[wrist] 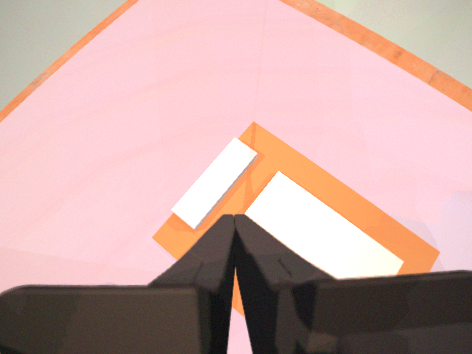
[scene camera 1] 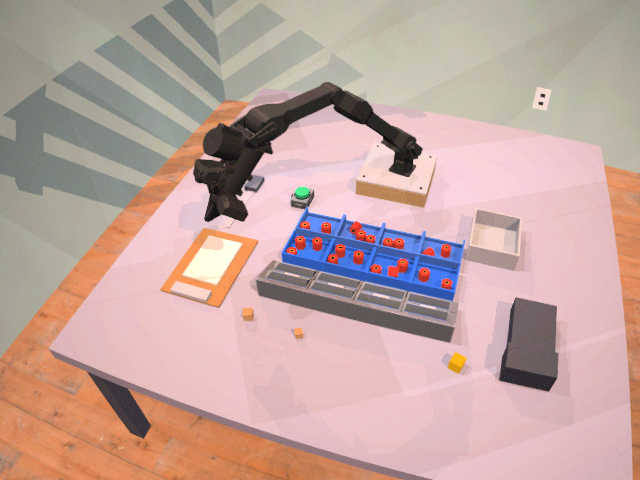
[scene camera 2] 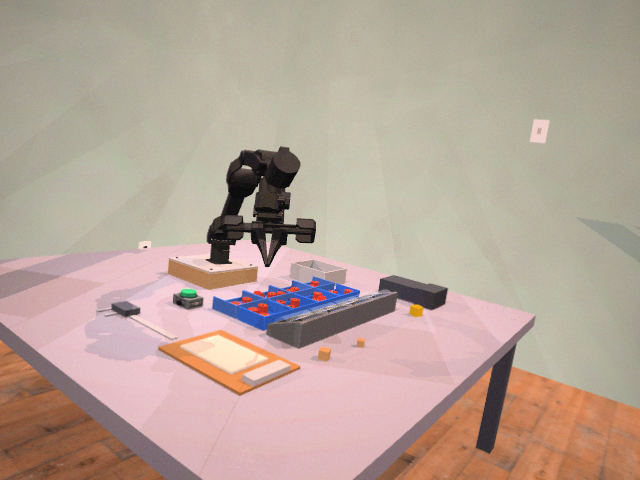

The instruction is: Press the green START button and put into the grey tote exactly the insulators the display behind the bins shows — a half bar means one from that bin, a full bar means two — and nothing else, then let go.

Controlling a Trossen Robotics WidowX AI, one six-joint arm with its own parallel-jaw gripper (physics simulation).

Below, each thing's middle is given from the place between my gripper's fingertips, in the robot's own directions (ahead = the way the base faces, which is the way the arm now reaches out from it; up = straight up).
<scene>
I see the grey tote [scene camera 1: 495,238] 570 mm to the left of my hand, 430 mm behind it and 170 mm below it. Also, from my hand: dark box [scene camera 1: 530,360] (730 mm to the left, 170 mm below, 150 mm behind).
</scene>
